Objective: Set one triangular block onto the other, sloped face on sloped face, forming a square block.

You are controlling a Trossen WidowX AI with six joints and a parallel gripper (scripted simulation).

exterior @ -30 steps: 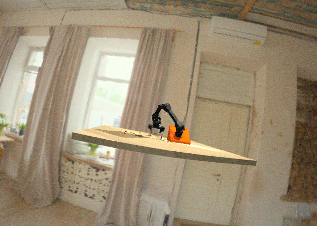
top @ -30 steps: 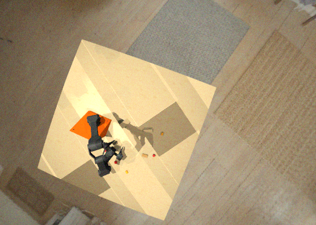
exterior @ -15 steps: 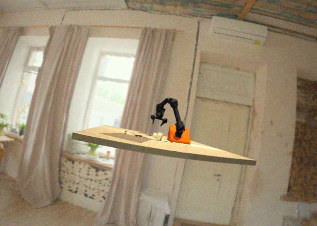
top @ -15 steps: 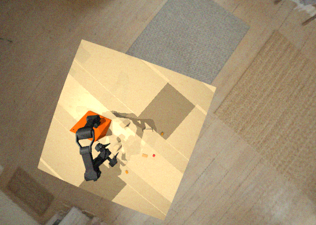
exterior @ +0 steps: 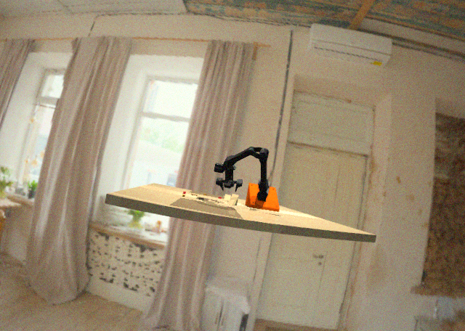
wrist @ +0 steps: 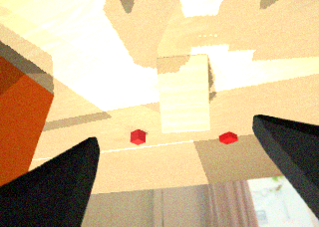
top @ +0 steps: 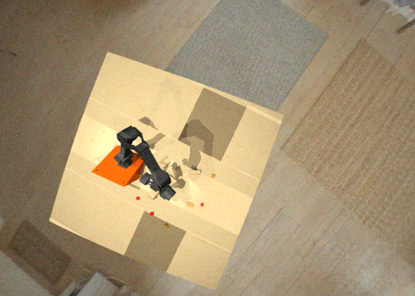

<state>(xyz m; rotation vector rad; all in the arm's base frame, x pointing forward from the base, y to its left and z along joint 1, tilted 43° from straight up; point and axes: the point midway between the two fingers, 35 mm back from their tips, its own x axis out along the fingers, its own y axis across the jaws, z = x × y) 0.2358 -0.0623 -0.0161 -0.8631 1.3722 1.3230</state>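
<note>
Now: the triangular block 1 cm behind my gripper tip, 6 cm to the right of it and 6 cm below it. The rest, counted from my gripper tip: pale elongated block: 19 cm ahead, 17 cm to the left, 7 cm below.
</note>
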